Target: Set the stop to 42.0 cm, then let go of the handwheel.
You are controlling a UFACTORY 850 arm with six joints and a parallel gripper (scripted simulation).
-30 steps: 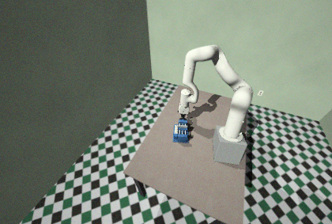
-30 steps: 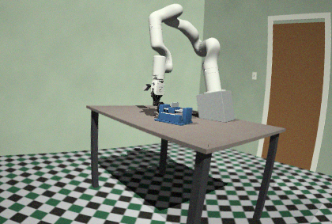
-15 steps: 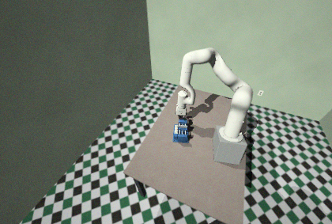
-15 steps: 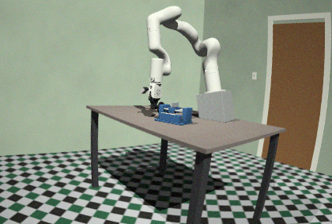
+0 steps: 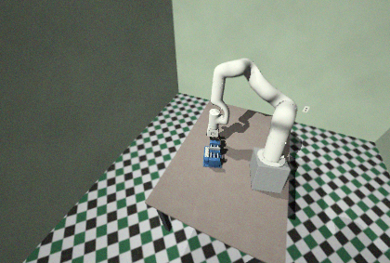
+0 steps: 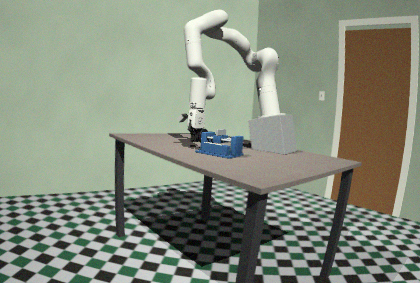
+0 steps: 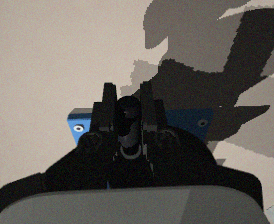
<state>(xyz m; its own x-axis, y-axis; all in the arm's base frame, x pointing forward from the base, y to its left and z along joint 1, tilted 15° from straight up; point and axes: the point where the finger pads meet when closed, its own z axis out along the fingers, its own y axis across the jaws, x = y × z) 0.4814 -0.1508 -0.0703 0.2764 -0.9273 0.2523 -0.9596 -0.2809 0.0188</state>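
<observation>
Now: the stop block 140 mm to the left of my hand, 50 mm behind it and 30 mm above it.
</observation>
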